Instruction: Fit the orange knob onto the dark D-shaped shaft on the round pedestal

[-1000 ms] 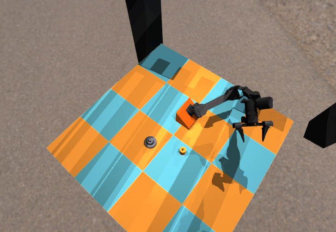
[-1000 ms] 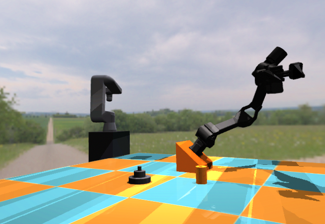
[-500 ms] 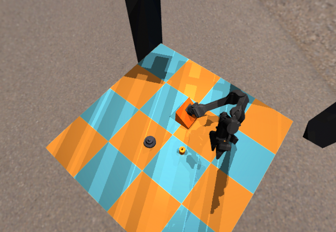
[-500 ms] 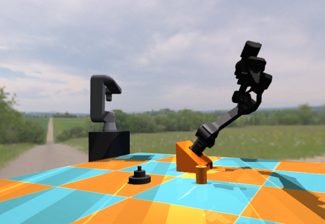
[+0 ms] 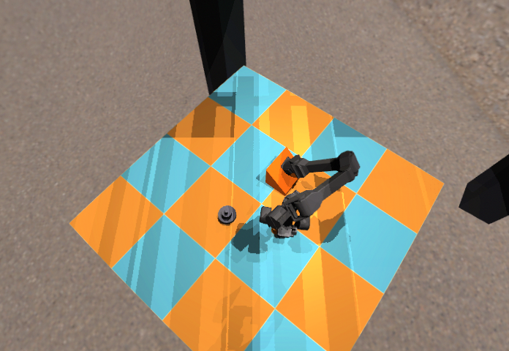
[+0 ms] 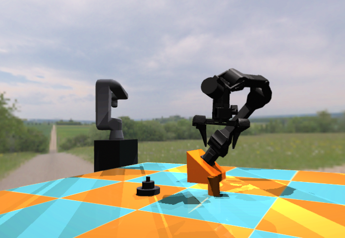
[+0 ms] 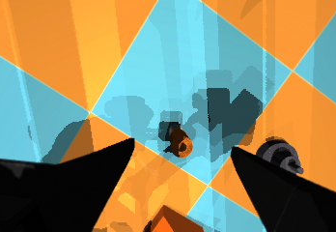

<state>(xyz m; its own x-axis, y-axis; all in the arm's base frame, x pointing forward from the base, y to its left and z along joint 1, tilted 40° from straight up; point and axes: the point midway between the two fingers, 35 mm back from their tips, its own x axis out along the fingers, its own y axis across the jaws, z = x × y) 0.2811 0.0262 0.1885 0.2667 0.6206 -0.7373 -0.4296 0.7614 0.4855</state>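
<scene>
The orange knob lies 130 mm below my gripper tip, 30 mm to the right of it and 30 mm behind it. The rest, counted from my gripper tip: round pedestal: 250 mm to the right, 130 mm below, 40 mm ahead.
</scene>
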